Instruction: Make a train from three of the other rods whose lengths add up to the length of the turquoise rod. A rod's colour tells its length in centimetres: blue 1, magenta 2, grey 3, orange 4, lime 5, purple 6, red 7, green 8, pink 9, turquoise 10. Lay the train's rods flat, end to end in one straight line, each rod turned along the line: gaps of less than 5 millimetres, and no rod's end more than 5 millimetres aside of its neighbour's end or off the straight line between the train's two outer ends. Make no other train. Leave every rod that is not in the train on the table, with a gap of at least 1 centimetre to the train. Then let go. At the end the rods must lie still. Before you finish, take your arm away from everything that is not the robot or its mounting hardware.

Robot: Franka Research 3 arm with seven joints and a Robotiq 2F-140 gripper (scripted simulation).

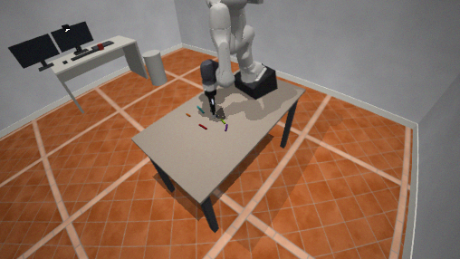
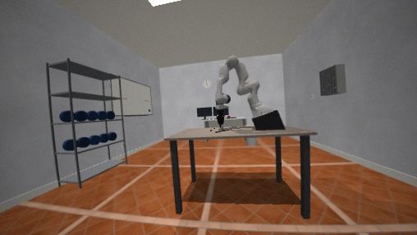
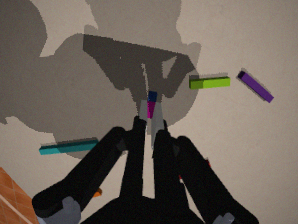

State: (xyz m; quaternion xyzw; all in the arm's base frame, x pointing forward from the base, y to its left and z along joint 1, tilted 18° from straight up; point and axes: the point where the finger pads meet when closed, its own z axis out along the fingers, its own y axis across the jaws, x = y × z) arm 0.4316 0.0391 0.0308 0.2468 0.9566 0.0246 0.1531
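Right now the magenta rod is 3 cm below my hand. From my hand the other things lie so: small blue rod (2 cm behind, 1 cm to the left, 3 cm below); then lime rod (1 cm behind, 8 cm to the left, 3 cm below); then red rod (12 cm ahead, 2 cm to the left, 3 cm below).
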